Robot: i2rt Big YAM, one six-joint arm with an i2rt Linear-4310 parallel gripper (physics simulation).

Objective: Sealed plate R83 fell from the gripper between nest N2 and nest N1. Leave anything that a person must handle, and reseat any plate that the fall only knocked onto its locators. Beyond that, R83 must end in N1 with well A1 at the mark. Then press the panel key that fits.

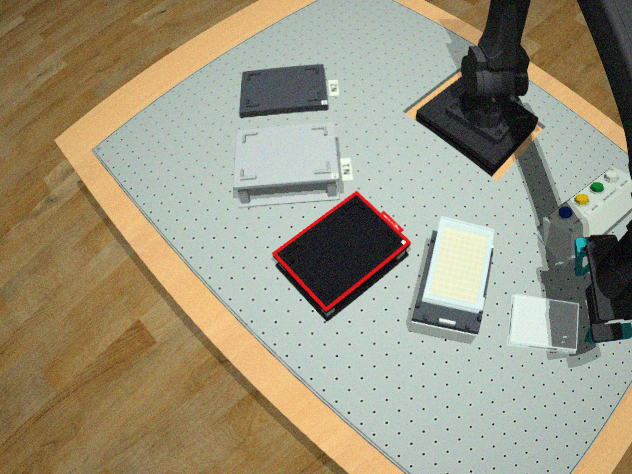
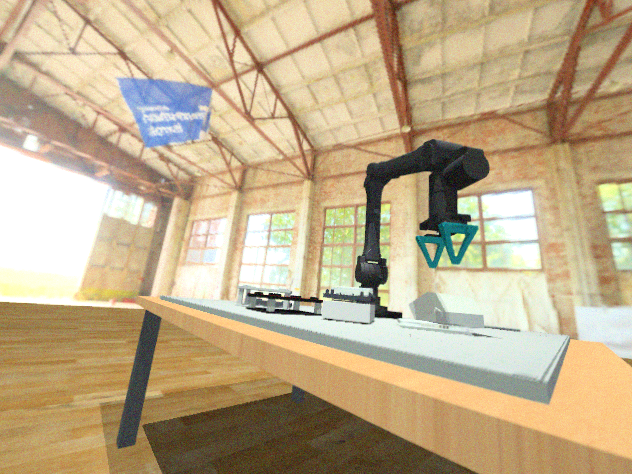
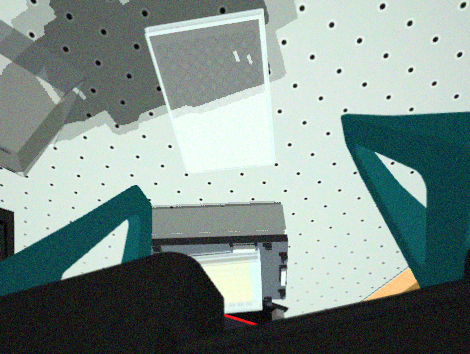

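Seen in the pictures: gripper, fingertip midpoint: point(image 1: 584, 307) point(image 2: 443, 266) point(image 3: 237, 164); arm's base, origin of the base link: point(image 1: 481, 118).
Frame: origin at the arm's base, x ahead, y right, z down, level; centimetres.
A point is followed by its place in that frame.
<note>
My gripper point(image 1: 594, 294) @(y -33.6, x 27.7, z -10.8 cm) point(image 2: 444, 263) @(y -33.6, x 27.7, z -10.8 cm) point(image 3: 237, 164) @(y -33.6, x 27.7, z -10.8 cm) is open and empty, high above the board. A clear plate point(image 1: 530, 321) @(y -28.2, x 28.6, z 0.7 cm) point(image 3: 225, 135) @(y -28.4, x 28.4, z 0.7 cm) lies on the board below it; no label or A1 mark is readable. A plate with a pale yellow well field point(image 1: 459, 262) @(y -13.8, x 31.2, z -5.5 cm) point(image 3: 232, 285) @(y -16.3, x 33.7, z -5.2 cm) sits on a dark-topped holder point(image 1: 444, 322) @(y -17.3, x 39.1, z -3.8 cm) point(image 3: 220, 220) @(y -19.4, x 31.1, z -0.3 cm), whose near end is bare; its exact seating is unclear. Nest N1 point(image 1: 285, 155) @(y 18.5, x 32.4, z -3.8 cm), light grey and raised, is empty. Nest N2 point(image 1: 283, 90) @(y 32.7, x 18.9, z 0.4 cm), dark and low, is empty. The panel point(image 1: 607, 204) @(y -29.5, x 4.9, z -6.1 cm) point(image 3: 30, 120) @(y -27.5, x 15.3, z -4.3 cm) has blue, yellow, green and white keys.
A black raised nest with a red rim point(image 1: 342, 250) @(y 1.4, x 38.8, z -1.8 cm) stands at an angle between N1 and the dark-topped holder. The arm's base point(image 1: 477, 125) @(y -1.0, x 4.0, z -1.9 cm) stands at the back right. The panel is at the right, behind the clear plate. A wooden border point(image 1: 204, 339) @(y 9.1, x 60.9, z 4.0 cm) edges the perforated board.
</note>
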